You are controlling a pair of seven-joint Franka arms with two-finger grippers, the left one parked.
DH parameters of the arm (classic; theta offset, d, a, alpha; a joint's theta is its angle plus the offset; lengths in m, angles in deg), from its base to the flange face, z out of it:
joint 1: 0 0.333 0 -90
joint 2: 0 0 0 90
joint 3: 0 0.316 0.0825 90
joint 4: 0 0 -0.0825 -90
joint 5: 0 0.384 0 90
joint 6: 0 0 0.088 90
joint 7: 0 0.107 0 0
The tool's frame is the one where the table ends.
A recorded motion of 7 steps. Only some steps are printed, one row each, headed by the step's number.
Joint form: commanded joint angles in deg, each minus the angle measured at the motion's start. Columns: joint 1, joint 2, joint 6, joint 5, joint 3, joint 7, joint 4.
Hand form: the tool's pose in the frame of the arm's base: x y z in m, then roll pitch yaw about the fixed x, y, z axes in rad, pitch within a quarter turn. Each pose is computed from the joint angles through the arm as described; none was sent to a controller.
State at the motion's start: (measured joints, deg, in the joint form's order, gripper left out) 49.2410 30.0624 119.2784 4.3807 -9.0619 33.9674 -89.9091
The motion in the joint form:
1: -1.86 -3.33 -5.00 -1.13 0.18 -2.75 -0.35
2: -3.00 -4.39 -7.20 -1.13 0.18 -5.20 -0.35
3: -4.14 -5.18 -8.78 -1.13 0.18 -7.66 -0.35
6: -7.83 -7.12 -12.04 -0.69 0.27 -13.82 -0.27
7: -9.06 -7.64 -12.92 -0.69 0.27 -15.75 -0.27
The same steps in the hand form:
1: 0.5199 0.4354 0.3693 3.1040 0.0256 0.1171
2: 0.5246 0.4218 0.3786 3.0981 0.0463 0.1390
3: 0.5299 0.4090 0.3855 3.0959 0.0617 0.1614
6: 0.5474 0.3706 0.4040 3.1076 0.0916 0.2030
7: 0.5532 0.3574 0.4088 3.1101 0.0993 0.2153

